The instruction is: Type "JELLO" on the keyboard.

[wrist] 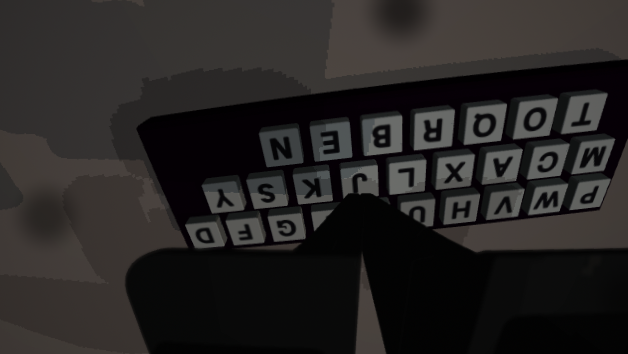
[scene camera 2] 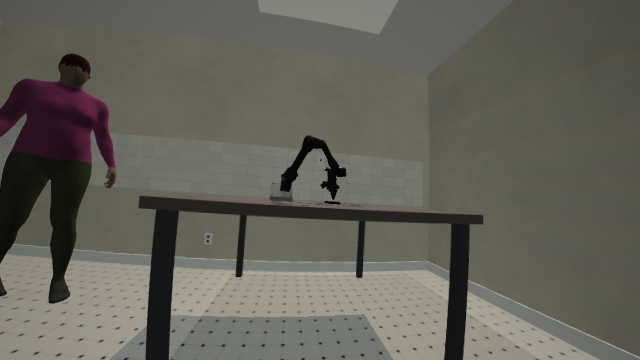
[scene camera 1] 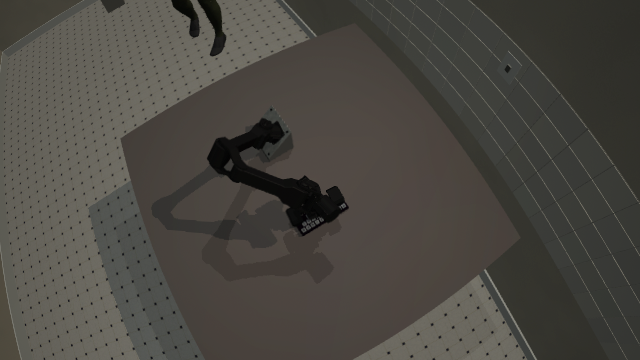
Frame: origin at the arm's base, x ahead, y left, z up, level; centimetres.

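Seen in the pictures: gripper, between the fingertips: (wrist: 358,205) (scene camera 2: 333,199) (scene camera 1: 317,215); arm's base, origin of its link: (scene camera 2: 285,188) (scene camera 1: 275,132).
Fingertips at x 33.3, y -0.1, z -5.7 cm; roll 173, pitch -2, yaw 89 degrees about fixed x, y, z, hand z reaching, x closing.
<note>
Pixels of each thing's top centre, then the offset from my fingertips to it.
- black keyboard, centre of its top: (wrist: 395,179) (scene camera 1: 321,213) (scene camera 2: 332,201) dz -1.0, dx -0.5, dy +1.5 cm
- J key, centre of its top: (wrist: 360,183) dz -1.0, dx -0.4, dy +0.2 cm
- L key, centre of its top: (wrist: 407,177) dz -1.0, dx -0.5, dy +2.0 cm
- E key, centre of its top: (wrist: 331,142) dz -1.0, dx -2.1, dy -0.9 cm
- O key, centre of its top: (wrist: 535,119) dz -1.0, dx -2.7, dy +6.3 cm
The black keyboard (scene camera 1: 302,233) (scene camera 2: 332,202) (wrist: 210,135) lies on the table, its letters upside down in the wrist view. My gripper (scene camera 2: 333,198) (wrist: 358,205) is shut and empty. Its tips overlap the lower edge of the J key (wrist: 359,179) in the wrist view; whether they touch it I cannot tell. The L key (wrist: 407,175) is just right of J. The E key (wrist: 331,140) is in the top row, between N and B. The O key (wrist: 534,119) is in the top row, between Q and T. The fingers hide keys between G and U.
The brown table (scene camera 1: 400,165) (scene camera 2: 400,215) bears the arm's base plate (scene camera 1: 272,145) (scene camera 2: 281,198). The arm's shadows fall over the table beside the keyboard. A person (scene camera 1: 212,25) (scene camera 2: 55,125) stands on the floor beyond the table.
</note>
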